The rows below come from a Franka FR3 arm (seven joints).
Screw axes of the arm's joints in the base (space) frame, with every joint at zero. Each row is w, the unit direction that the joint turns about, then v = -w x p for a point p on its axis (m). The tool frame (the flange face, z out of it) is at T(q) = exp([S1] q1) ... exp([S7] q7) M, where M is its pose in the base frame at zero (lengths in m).
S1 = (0, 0, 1, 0.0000, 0.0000, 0.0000)
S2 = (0, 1, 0, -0.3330, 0.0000, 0.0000)
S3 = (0, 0, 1, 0.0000, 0.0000, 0.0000)
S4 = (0, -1, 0, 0.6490, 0.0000, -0.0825)
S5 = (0, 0, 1, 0.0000, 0.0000, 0.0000)
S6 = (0, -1, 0, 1.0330, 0.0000, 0.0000)
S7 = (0, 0, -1, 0.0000, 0.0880, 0.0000)
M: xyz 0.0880 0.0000 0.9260 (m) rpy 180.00 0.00 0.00 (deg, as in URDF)
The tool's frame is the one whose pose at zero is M.
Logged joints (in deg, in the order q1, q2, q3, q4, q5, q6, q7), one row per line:
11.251 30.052 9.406 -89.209 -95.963 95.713 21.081
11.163 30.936 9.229 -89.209 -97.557 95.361 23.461
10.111 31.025 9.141 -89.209 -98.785 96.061 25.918
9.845 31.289 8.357 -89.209 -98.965 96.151 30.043
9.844 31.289 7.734 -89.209 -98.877 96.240 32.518
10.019 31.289 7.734 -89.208 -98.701 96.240 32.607
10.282 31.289 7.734 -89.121 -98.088 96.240 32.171
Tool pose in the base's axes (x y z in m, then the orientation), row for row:
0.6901 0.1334 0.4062 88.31 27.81 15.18
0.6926 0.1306 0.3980 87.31 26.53 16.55
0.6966 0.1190 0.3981 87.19 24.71 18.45
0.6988 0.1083 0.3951 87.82 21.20 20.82
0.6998 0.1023 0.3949 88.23 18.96 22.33
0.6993 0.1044 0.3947 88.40 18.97 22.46
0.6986 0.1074 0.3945 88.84 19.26 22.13
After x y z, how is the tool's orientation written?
As a rotation vector, in degrees.
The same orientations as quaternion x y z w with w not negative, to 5 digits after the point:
0.68739 0.21647 0.11816 0.68314
0.68143 0.20706 0.12917 0.69000
0.68093 0.19298 0.14409 0.69162
0.68546 0.16547 0.16251 0.69018
0.68823 0.14790 0.17418 0.68857
0.68922 0.14790 0.17511 0.68734
0.69197 0.15001 0.17237 0.68481

